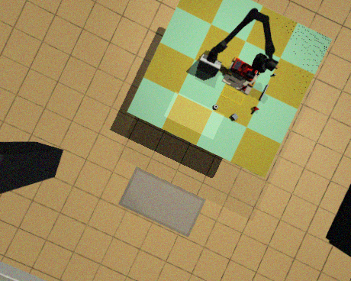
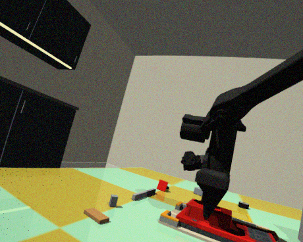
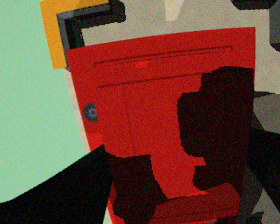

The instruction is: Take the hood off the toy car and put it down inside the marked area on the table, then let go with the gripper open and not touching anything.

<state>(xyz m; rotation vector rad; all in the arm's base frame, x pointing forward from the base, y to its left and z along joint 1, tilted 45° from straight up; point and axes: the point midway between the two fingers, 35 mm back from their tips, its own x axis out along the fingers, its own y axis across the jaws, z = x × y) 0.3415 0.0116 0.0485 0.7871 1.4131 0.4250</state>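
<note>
Right now my gripper tip is right at the hood. Also, from my gripper tip: grey bar 180 mm ahead, 120 mm to the right, 30 mm below; then brown plank 210 mm ahead, 130 mm to the left, 30 mm below; then black wheel 360 mm to the right, 180 mm behind, 30 mm below.
</note>
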